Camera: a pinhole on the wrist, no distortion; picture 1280 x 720 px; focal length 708.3 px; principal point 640.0 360.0 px. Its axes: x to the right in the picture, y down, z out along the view. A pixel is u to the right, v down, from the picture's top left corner.
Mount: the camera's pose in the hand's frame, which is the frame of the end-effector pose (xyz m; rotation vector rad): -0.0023 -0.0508 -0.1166 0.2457 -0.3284 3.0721
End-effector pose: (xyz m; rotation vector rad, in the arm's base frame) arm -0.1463 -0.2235 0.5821 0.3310 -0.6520 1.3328
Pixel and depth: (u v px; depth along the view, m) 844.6 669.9 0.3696
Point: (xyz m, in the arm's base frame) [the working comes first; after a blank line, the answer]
In the camera's frame: 0.1068 0.1617 0.3696

0.0673 -0.4641 0.7596
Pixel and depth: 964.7 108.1 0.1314
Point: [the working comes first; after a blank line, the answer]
In the camera's frame: 0.0602 -0.0467 0.1314

-0.1268 -0.2783 0.5859
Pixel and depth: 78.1 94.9 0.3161
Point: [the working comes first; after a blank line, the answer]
In the camera's frame: -0.2508 -0.1183 0.3161

-0.1516 -0.0882 0.9009
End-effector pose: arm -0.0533 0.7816 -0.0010 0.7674 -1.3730 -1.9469
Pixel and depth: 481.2 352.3 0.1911
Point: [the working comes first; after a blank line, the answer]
In the camera's frame: -0.0428 -0.0021 0.1911

-0.1581 0.7880 -0.0767
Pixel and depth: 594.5 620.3 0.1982
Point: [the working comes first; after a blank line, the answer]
In the camera's frame: -0.0127 0.0728 0.1982

-0.1462 0.8304 -0.1448
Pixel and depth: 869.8 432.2 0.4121
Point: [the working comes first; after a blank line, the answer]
In the camera's frame: 0.1337 0.0420 0.4121

-0.2574 1.0565 -0.0767
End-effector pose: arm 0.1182 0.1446 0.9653 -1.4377 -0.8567 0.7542
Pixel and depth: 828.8 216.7 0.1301
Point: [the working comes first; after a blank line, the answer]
In the camera's frame: 0.0347 -0.0263 0.1301

0.0900 0.1412 1.0155
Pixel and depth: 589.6 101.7 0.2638
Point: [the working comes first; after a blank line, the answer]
In the camera's frame: -0.0188 -0.0962 0.2638

0.0166 0.2773 0.9741
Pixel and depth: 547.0 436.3 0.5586
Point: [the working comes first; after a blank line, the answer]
In the camera's frame: -0.0733 0.0602 0.5586

-0.1600 0.4764 1.1827
